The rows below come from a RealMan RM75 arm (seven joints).
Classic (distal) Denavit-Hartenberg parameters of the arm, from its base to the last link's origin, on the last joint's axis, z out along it. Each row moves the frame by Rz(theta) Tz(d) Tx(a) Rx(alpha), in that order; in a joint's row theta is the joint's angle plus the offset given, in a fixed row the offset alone. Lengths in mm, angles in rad.
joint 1: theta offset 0  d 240.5  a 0  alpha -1.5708
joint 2: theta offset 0  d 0  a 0  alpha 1.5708
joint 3: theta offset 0  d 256  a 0  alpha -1.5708
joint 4: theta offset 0  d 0  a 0  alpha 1.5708
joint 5: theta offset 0  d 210  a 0  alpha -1.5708
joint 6: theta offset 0  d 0  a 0  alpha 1.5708
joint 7: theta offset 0  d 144  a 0  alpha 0
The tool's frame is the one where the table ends.
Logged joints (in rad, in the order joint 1, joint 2, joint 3, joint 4, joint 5, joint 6, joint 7), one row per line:
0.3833 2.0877 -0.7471 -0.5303 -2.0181 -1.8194 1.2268
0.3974 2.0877 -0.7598 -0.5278 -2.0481 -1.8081 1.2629
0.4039 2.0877 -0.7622 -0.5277 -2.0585 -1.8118 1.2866
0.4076 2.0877 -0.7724 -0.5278 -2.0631 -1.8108 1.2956
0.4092 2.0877 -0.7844 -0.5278 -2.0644 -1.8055 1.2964
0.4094 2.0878 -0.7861 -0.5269 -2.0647 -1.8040 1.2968
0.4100 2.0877 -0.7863 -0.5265 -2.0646 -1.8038 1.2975
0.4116 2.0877 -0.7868 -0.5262 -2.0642 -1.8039 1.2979
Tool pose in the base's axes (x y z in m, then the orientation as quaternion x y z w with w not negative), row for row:
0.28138 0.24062 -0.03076 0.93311 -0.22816 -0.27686 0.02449
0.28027 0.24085 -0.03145 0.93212 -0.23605 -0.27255 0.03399
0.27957 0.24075 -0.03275 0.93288 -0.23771 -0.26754 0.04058
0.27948 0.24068 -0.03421 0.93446 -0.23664 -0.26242 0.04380
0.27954 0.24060 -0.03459 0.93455 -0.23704 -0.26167 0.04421
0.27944 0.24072 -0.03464 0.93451 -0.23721 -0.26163 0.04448
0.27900 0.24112 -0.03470 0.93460 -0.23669 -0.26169 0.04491
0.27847 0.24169 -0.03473 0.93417 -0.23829 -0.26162 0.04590
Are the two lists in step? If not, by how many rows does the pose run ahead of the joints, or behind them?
The pose runs 1 row ahead of the joints: the pose in row i belongs to the joints in row i + 1.
